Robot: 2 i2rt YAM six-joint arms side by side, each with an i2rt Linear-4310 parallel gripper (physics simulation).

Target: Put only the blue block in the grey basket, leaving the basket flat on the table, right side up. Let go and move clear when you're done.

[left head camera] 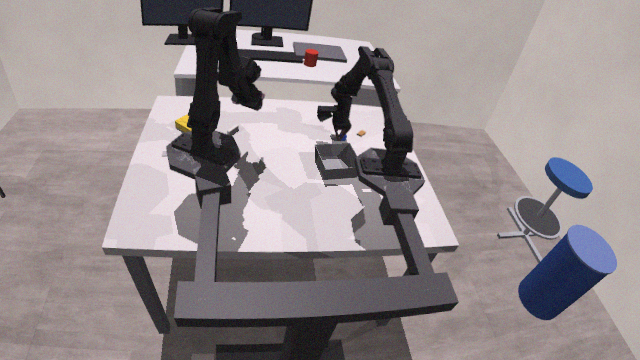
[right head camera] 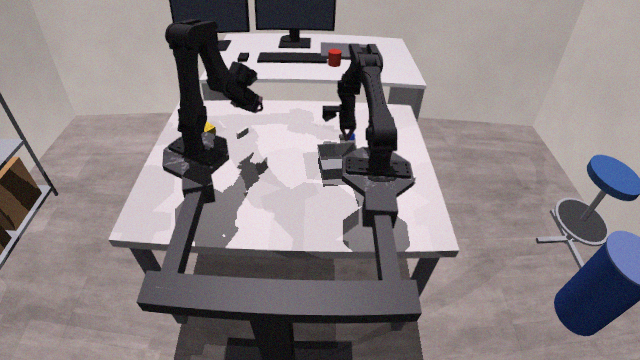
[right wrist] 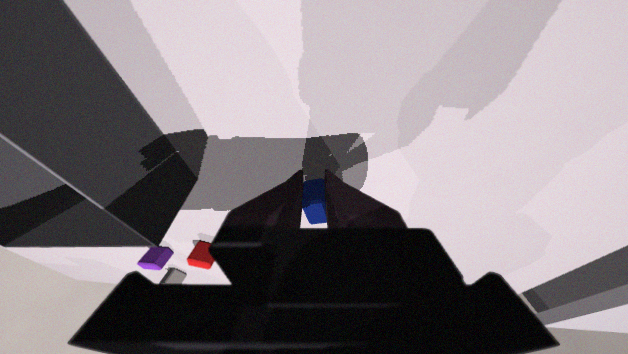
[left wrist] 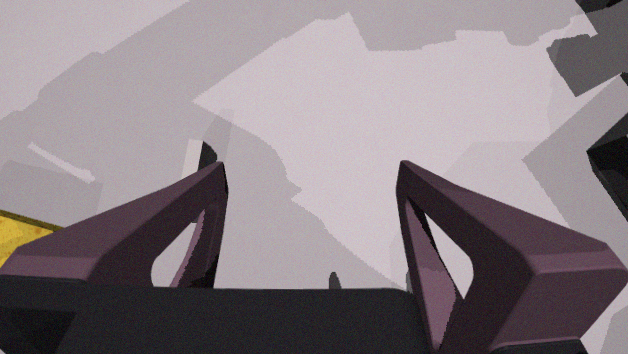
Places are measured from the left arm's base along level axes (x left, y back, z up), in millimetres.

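Where they show: left gripper, fingertip midpoint: (left head camera: 253, 104) (right head camera: 255, 107) (left wrist: 311, 175); right gripper, fingertip midpoint: (left head camera: 338, 139) (right head camera: 347, 138) (right wrist: 313, 176); left arm's base, link origin: (left head camera: 202, 149) (right head camera: 195, 151); right arm's base, link origin: (left head camera: 390, 169) (right head camera: 378, 168).
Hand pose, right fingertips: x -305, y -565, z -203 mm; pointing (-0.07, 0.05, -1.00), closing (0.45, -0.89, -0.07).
Each offset is from my right fingertips to the centre of the thing.
The grey basket {dx -45, dy +182, dz +26 mm} (left head camera: 340, 172) (right head camera: 336, 150) sits flat and upright on the table, close to the right arm's base. My right gripper (left head camera: 340, 136) (right head camera: 347, 135) (right wrist: 313, 176) is low over the table, just behind the basket, and nearly closed. The blue block {dx -15, dy -11, dz +10 mm} (left head camera: 344, 137) (right head camera: 352, 136) (right wrist: 314, 200) fills the narrow gap between its fingers in the right wrist view. Whether the block touches the table cannot be told. My left gripper (left head camera: 260, 102) (right head camera: 259, 105) (left wrist: 311, 175) is partly open and empty, raised above the table at the back left.
An orange block {dx -79, dy -106, dz +0 mm} (left head camera: 361, 133) lies right of the right gripper. Red {dx -184, dy +68, dz +10 mm} (right wrist: 201, 255), purple {dx -243, dy +132, dz +10 mm} (right wrist: 155, 258) and grey {dx -328, dy +114, dz +10 mm} (right wrist: 174, 276) blocks show in the right wrist view. A yellow object {dx +593, dy +262, dz +11 mm} (left head camera: 183, 124) (right head camera: 209, 128) is by the left arm's base. A red cup (left head camera: 311, 58) (right head camera: 334, 58) stands on the far desk.
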